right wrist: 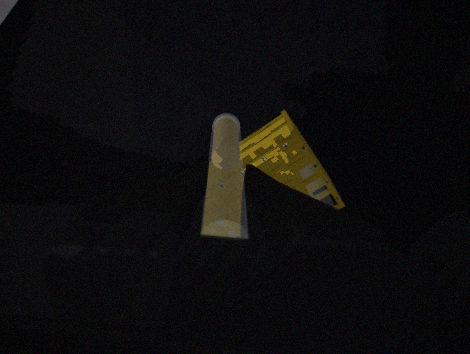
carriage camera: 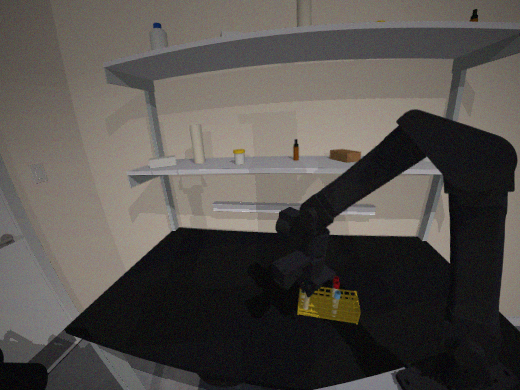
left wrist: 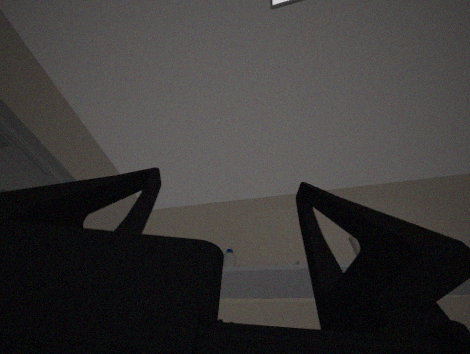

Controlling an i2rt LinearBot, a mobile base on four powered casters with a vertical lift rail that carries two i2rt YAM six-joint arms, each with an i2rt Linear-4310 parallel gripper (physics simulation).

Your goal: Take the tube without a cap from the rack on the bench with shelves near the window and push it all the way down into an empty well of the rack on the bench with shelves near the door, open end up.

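A yellow rack (carriage camera: 330, 307) (right wrist: 272, 145) stands on the black bench with shelves, toward its front right in the carriage view. It holds a red-capped tube (carriage camera: 336, 283) and a blue-capped tube (carriage camera: 337, 295). My right gripper (carriage camera: 309, 291) (right wrist: 226, 176) is low over the rack's left end, shut on the tube without a cap (carriage camera: 306, 301) (right wrist: 223, 170). This clear tube is upright at the rack's left end; how deep its lower end sits is hard to tell. My left gripper (left wrist: 229, 183) is open and empty, facing the ceiling and upper wall.
The bench (carriage camera: 215, 300) has a middle shelf (carriage camera: 265, 165) with a pale cylinder (carriage camera: 197, 144), a yellow-lidded jar (carriage camera: 239, 157), an amber bottle (carriage camera: 296, 151) and a brown box (carriage camera: 345, 155). An upper shelf (carriage camera: 320, 45) bears a blue-capped bottle (carriage camera: 158, 38). A door (carriage camera: 25, 285) is at the left.
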